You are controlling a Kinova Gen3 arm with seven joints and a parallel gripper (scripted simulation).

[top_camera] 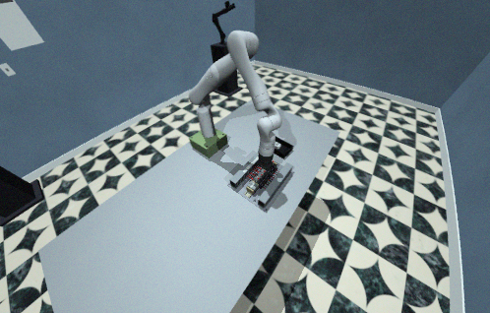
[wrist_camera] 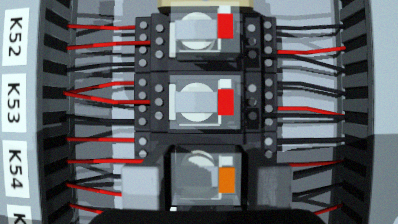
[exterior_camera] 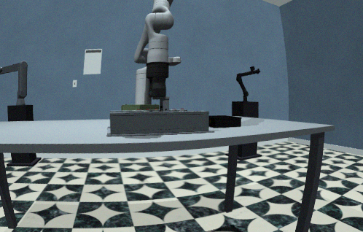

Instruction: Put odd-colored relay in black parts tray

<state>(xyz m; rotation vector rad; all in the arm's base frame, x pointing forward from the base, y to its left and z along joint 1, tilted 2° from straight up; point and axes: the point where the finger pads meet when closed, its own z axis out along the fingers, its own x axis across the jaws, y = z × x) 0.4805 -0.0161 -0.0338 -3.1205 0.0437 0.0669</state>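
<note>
Now: the K54 relay 1 cm below my hand. Round my hand: K52 relay (6 cm to the left, 1 cm below); relay panel (4 cm to the right, 3 cm below); K53 relay (3 cm to the left, 1 cm below).
</note>
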